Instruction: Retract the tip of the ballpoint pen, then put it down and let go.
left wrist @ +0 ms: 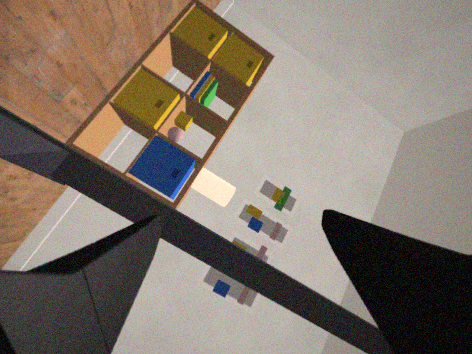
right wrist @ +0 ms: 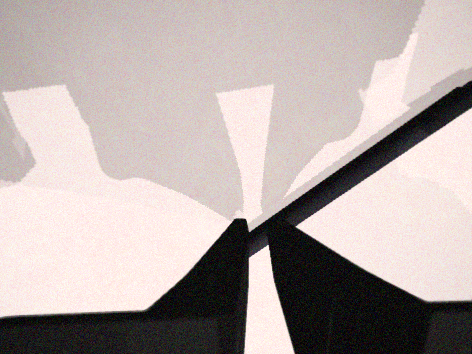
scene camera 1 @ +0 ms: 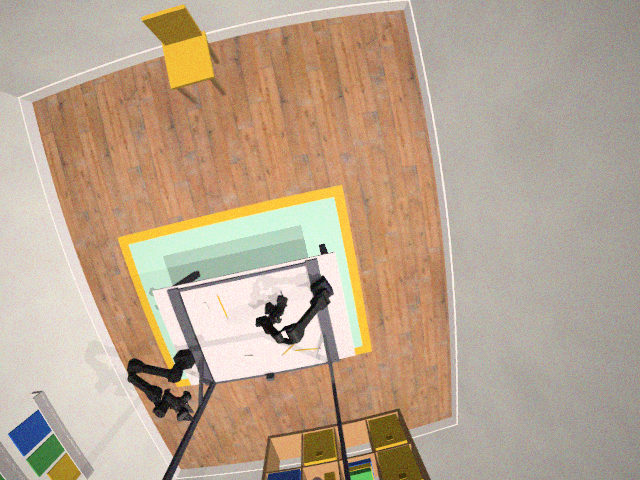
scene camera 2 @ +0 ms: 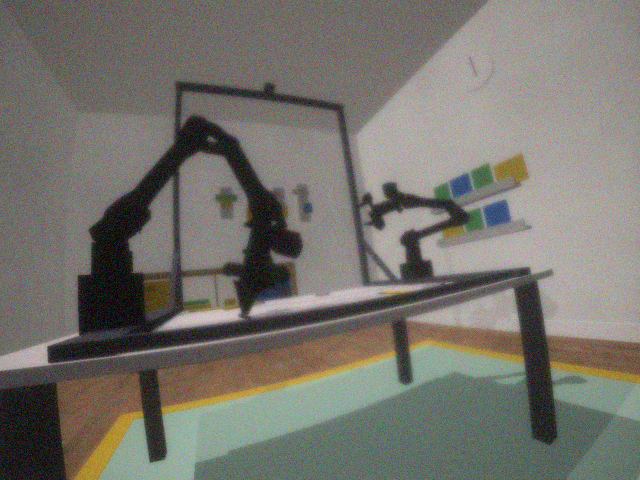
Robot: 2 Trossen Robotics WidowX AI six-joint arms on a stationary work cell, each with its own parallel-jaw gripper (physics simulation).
Labels:
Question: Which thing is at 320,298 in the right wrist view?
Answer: My right gripper.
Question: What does my left gripper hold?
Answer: Nothing.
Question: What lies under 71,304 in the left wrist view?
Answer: My left gripper.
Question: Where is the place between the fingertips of my right gripper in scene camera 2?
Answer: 244,314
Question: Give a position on a ballpoint pen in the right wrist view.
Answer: At 442,112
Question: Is my left gripper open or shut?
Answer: Open.

